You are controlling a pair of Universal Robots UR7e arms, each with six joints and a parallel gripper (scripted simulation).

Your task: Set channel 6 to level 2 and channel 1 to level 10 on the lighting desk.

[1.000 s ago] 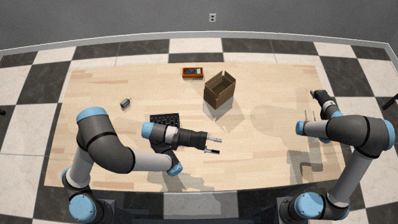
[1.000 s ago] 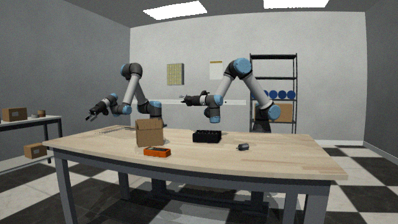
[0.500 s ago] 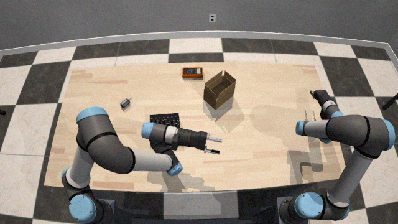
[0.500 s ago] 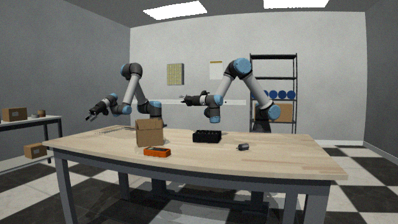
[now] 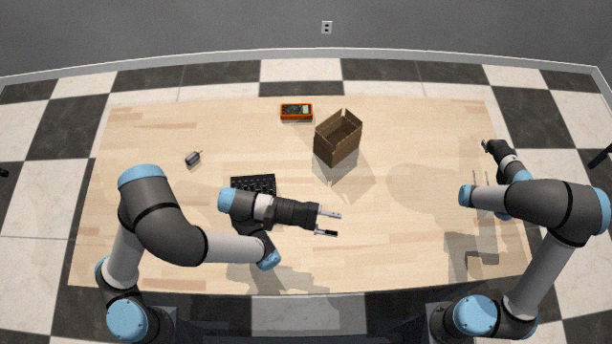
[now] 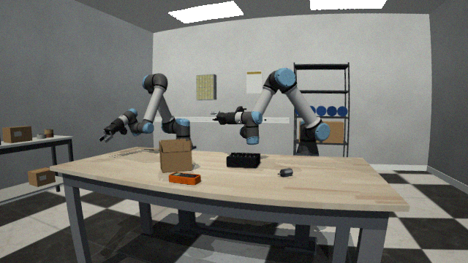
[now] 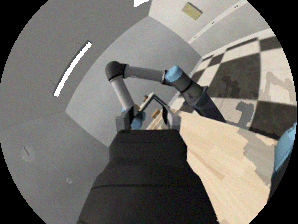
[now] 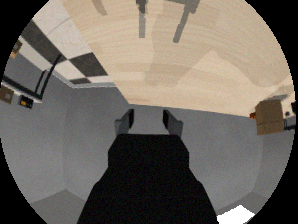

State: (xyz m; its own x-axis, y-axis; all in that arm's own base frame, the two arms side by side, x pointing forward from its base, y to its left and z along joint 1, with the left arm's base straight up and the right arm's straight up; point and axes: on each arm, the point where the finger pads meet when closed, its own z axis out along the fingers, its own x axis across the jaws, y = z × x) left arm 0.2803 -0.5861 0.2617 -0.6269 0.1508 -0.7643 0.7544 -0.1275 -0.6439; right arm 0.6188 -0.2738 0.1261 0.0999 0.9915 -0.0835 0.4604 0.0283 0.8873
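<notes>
My left gripper is now 210 mm short of the fader cap, 320 mm to the right of it and 200 mm above it. Round my left hand: orange multimeter (590 mm ahead, 100 mm to the left, 250 mm below); then cardboard box (410 mm ahead, 50 mm to the right, 200 mm below).
</notes>
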